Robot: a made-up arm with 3 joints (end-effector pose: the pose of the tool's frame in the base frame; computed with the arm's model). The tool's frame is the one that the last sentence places.
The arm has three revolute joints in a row. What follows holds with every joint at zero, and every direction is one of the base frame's. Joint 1 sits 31.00 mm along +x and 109.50 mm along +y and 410.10 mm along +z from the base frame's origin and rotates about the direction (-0.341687, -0.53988, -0.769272), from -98.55 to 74.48 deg. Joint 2 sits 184.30 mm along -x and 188.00 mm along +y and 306.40 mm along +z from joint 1 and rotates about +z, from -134.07 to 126.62 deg. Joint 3 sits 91.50 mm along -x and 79.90 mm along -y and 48.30 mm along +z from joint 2 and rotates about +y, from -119.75 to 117.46 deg. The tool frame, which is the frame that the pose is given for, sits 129.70 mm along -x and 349.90 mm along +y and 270.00 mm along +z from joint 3; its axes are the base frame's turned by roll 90.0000, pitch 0.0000 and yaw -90.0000 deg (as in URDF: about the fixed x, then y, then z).
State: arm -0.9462 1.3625 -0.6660
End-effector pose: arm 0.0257 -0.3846 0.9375 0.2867 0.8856 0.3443 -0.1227
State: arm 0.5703 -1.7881 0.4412
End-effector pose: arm 0.0514 0.4311 1.0290 0.3560 0.0345 0.5648 0.7437
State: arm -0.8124 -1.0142 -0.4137
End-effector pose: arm -0.0990 0.4366 1.1552 0.4385 0.3641 -0.5666 -0.5951
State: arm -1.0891 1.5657 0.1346
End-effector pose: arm 0.1846 -0.2936 1.0661 0.5289 0.6962 0.4717 0.1141
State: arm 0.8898 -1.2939 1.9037
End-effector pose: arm 0.0367 0.2498 0.8013 0.1658 -0.2406 0.0196 0.9562
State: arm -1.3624 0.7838 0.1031
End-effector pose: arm 0.1994 -0.2468 1.1655 0.6249 0.6557 0.3946 -0.1545
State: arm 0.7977 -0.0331 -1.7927
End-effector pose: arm -0.1046 0.7886 0.2686 0.1052 -0.4169 0.8380 -0.3360
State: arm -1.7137 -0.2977 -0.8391
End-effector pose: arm 0.0944 -0.1790 1.2065 0.4696 0.7376 -0.0079 -0.4852
